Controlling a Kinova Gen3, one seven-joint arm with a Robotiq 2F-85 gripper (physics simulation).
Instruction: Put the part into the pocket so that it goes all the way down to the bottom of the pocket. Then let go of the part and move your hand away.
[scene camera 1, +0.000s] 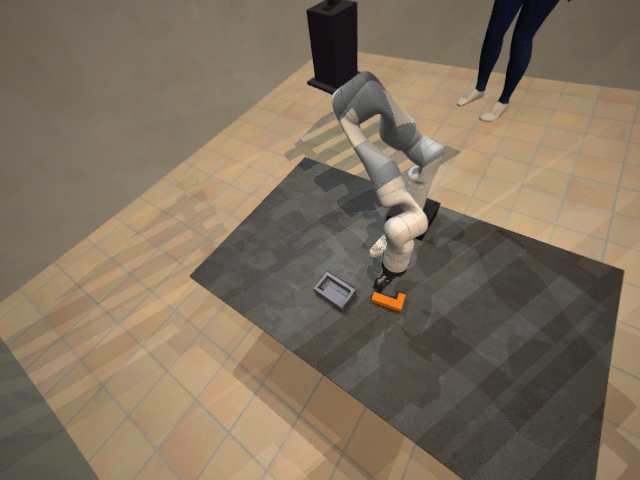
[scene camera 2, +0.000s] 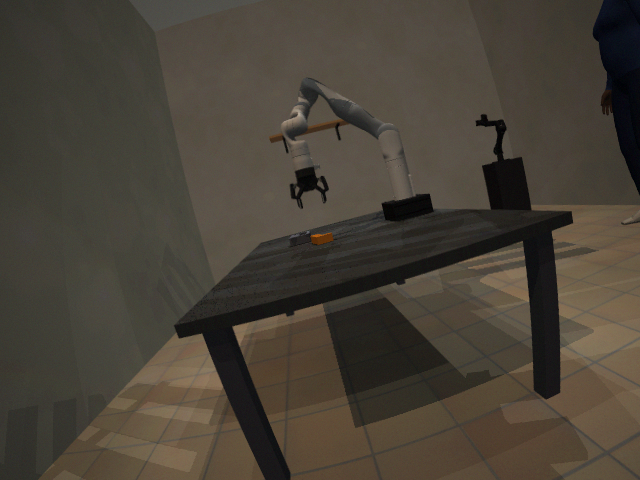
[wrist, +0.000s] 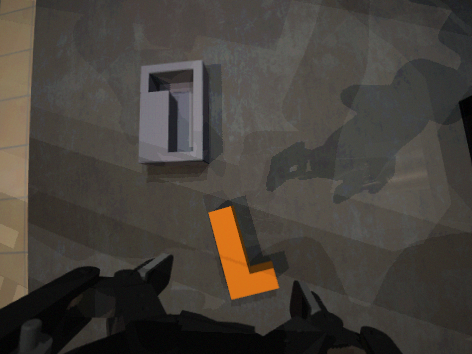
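Pixels of known places: gripper, fingertip midpoint: (scene camera 1: 389, 282) (scene camera 2: 313, 205) (wrist: 230, 281); arm's base at its link origin: (scene camera 2: 404, 198).
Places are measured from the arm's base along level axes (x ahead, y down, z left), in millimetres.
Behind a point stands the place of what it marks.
The part is an orange L-shaped block (scene camera 1: 385, 300) @[y 49, x 394, z 169 mm] (scene camera 2: 321, 238) @[y 59, x 368, z 224 mm] (wrist: 228, 245) @[y 49, x 393, z 166 mm], lying flat on the table. In the wrist view its long arm runs up and slightly left, and its short foot points right at the lower end. The grey block with the L-shaped pocket (scene camera 1: 333, 297) @[y 44, x 517, z 20 mm] (scene camera 2: 298, 239) @[y 57, x 488, z 68 mm] (wrist: 154, 125) @[y 43, x 510, z 21 mm] stands apart from it, to the upper left in the wrist view. Its pocket is empty, with a long slot on the right and a short leg to the left at the top. My gripper (scene camera 1: 379, 285) @[y -66, x 376, z 162 mm] (scene camera 2: 312, 204) @[y -66, x 376, z 162 mm] (wrist: 230, 281) @[y -66, x 376, z 162 mm] is open and empty, pointing down well above the table near the part.
The dark table (scene camera 1: 496, 330) @[y 79, x 218, z 499 mm] (scene camera 2: 413, 258) @[y 79, x 126, z 753 mm] (wrist: 280, 200) @[y 79, x 331, z 104 mm] bears both objects. The arm's black base (scene camera 1: 431, 217) @[y 3, x -4, z 92 mm] (scene camera 2: 407, 207) @[y 34, x 13, z 98 mm] stands farther back on it. A table edge runs along the left of the wrist view. A black pedestal (scene camera 1: 333, 49) (scene camera 2: 509, 183) and a person stand beyond the table.
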